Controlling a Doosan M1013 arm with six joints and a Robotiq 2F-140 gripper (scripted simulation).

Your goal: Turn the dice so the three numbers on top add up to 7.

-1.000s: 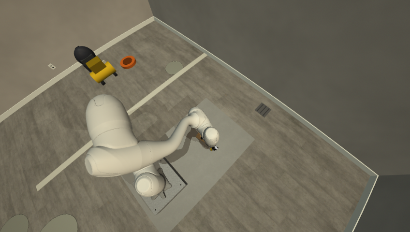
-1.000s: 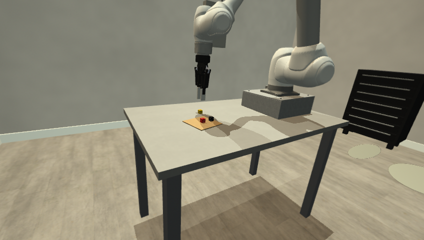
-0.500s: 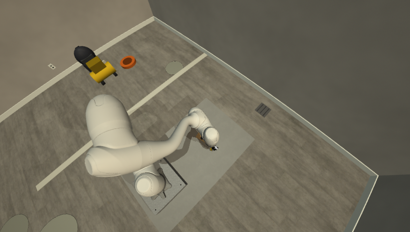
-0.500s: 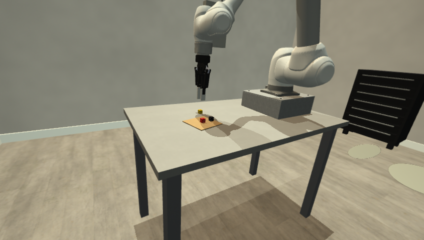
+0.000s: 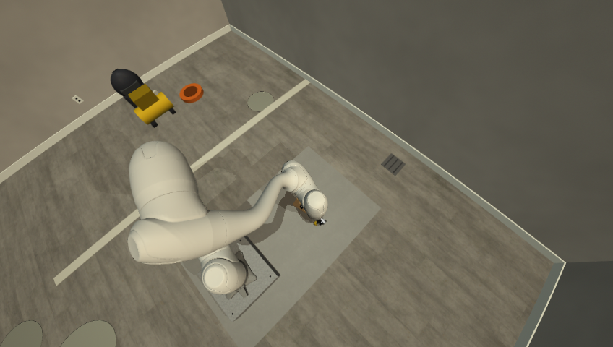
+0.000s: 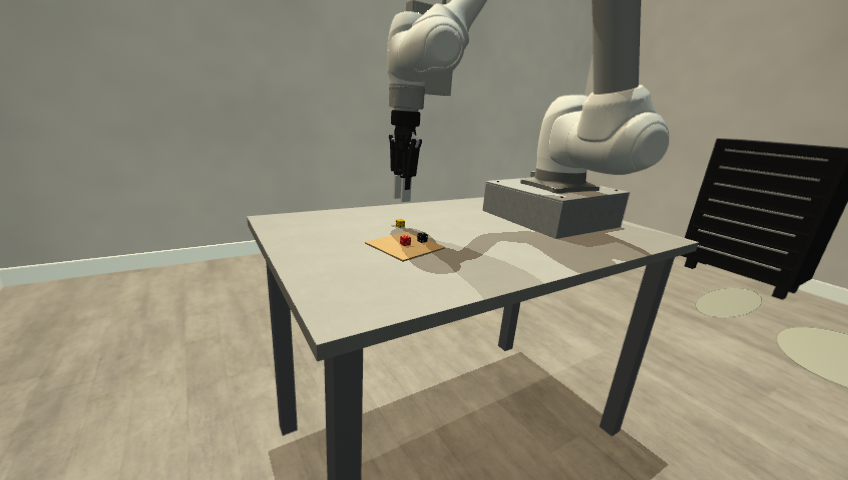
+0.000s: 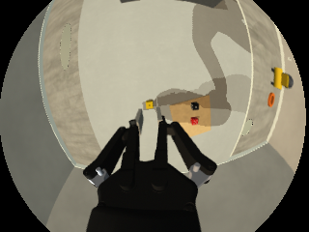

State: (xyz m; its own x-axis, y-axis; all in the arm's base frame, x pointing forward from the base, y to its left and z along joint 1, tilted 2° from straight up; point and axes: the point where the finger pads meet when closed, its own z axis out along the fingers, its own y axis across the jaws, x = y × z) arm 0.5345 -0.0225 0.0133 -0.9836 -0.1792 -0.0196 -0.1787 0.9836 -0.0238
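The yellow die lies 10 cm below my hand. Also, from my hand: tan mat (4 cm ahead, 15 cm to the left, 11 cm below); red die (4 cm ahead, 15 cm to the left, 10 cm below); small white die (1 cm behind, 14 cm to the left, 10 cm below).
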